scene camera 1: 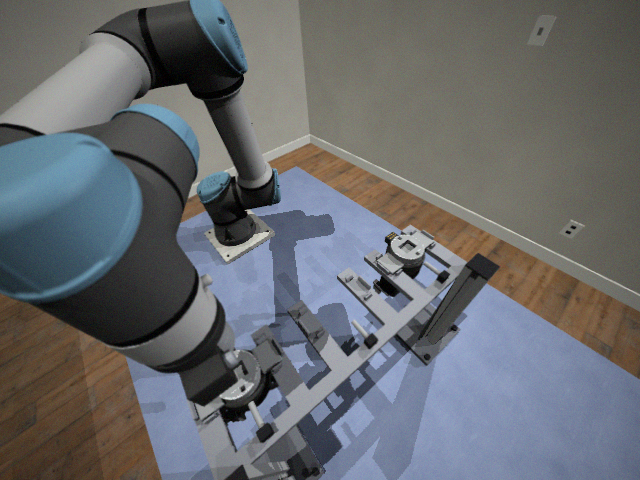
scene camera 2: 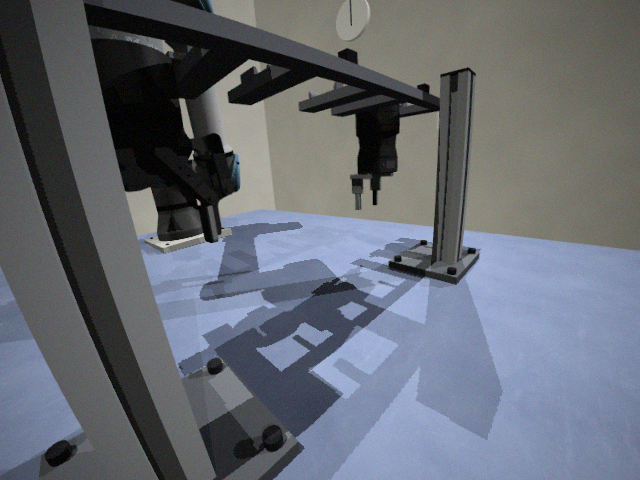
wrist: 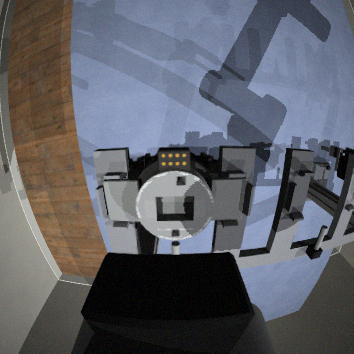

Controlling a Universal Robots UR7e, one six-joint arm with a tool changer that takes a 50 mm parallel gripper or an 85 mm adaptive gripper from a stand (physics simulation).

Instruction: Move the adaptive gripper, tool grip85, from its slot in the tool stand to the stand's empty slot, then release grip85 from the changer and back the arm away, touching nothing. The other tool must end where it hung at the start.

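Frame: origin at the arm's base, x left, y back, z up, level; metres.
Seen in the pictures: arm's base, origin of the base link: [scene camera 1: 236,231] [scene camera 2: 184,233].
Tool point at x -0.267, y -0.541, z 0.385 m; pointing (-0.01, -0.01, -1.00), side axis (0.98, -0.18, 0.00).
Observation:
Pixels of each thing's top centre, then the offset from my tool point to it. "*": a spot on its surface instead.
- adaptive gripper grip85, middle of its top: [wrist: 174,203] [scene camera 2: 116,38] [scene camera 1: 234,370] dy +0.003, dx +0.000, dz -0.101 m
- stand's crossbar, surface spot: [scene camera 2: 289,49] [scene camera 1: 331,392] * dy -0.111, dx +0.074, dz -0.126 m
The adaptive gripper grip85 [scene camera 1: 254,379] [scene camera 2: 144,113] [wrist: 150,200] hangs in the stand's near-left slot, its side wings on the two fork arms. Its round top plate is uncovered in the wrist view. Its visible finger is splayed outward in scene camera 2, so it looks open; the other fingertip is hidden. The arm's wrist end [scene camera 1: 168,343] is above the plate and apart from it, with no tool on it. The other tool, the parallel gripper [scene camera 1: 408,248] [scene camera 2: 377,144], hangs in the far-right slot. The middle slot between its fork arms [scene camera 1: 336,359] [wrist: 295,200] is empty.
The stand's crossbar [scene camera 1: 330,379] [scene camera 2: 289,49] carries short pegs with black blocks. Its far post [scene camera 1: 454,299] [scene camera 2: 452,170] and near post [scene camera 2: 118,289] stand on bolted feet. The robot base [scene camera 1: 235,229] is behind the stand. A dark block [wrist: 167,285] covers the wrist view's lower middle.

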